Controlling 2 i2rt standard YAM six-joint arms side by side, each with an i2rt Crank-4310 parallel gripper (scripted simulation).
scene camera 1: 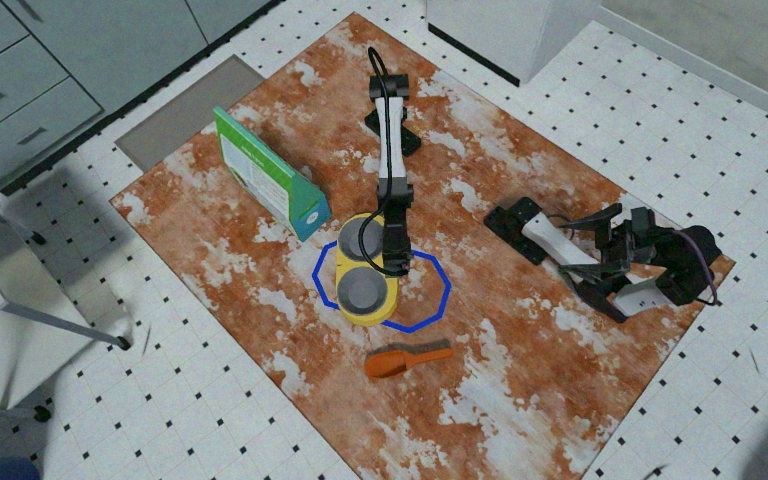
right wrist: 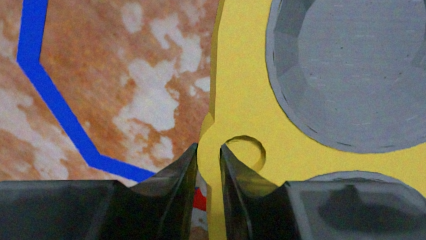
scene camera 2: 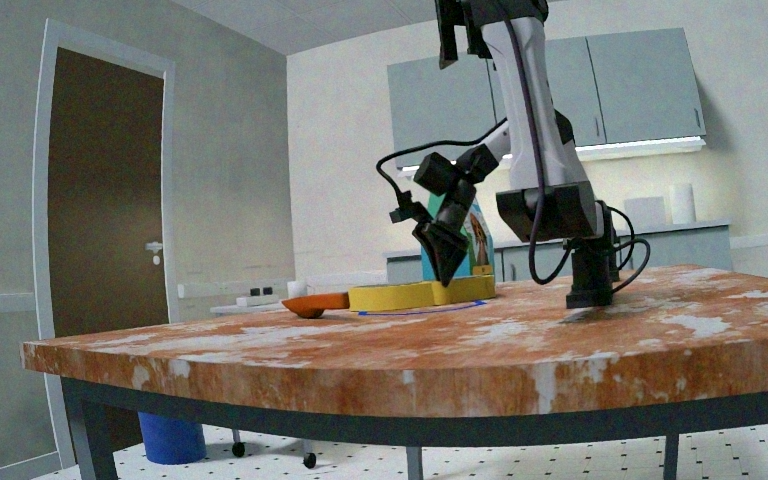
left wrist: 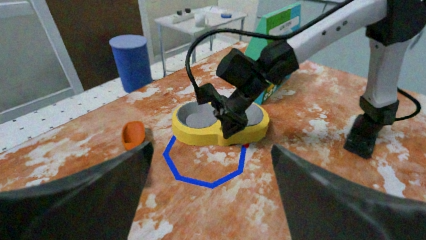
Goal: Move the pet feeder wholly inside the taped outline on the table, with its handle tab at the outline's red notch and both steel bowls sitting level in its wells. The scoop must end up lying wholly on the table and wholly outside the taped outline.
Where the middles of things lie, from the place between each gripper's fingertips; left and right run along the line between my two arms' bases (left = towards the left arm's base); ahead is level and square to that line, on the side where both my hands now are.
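Starting from my right hand (scene camera 2: pixel 441 286), I find the yellow pet feeder (scene camera 2: pixel 423 294) 6 cm ahead of it, 6 cm to the right of it and 3 cm below it. The orange scoop (scene camera 1: pixel 385 365) is 18 cm ahead of that same right hand, 19 cm to the left of it and 2 cm below it. Going by their middles, the yellow pet feeder is the nearest to my right hand of the things named here.
My left hand (scene camera 1: pixel 559 245) has the orange scoop 10 cm to the right of it, 36 cm ahead of it and 34 cm below it, while the yellow pet feeder is 35 cm to the right of this hand, 24 cm ahead of it and 35 cm below it. By its middle, the feeder is nearer to my right hand than to my left hand.
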